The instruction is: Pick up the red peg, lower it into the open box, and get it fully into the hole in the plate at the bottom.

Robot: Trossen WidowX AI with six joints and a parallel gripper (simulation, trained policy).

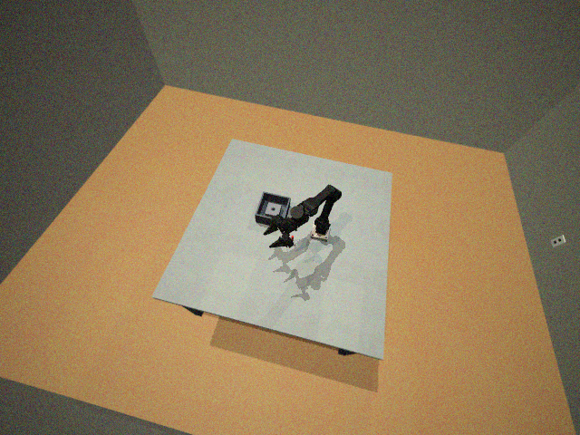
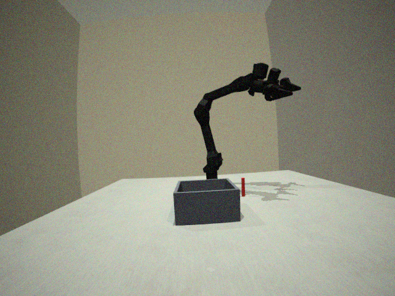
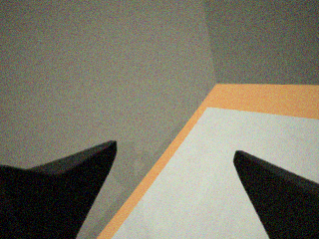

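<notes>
The red peg is 39 cm below my gripper tip, 22 cm to the right of it and 9 cm behind it. From my gripper tip the other things lie so: grey plate 39 cm to the right, 38 cm below, 9 cm ahead; dark box 40 cm below, 39 cm to the right, 9 cm ahead.
</notes>
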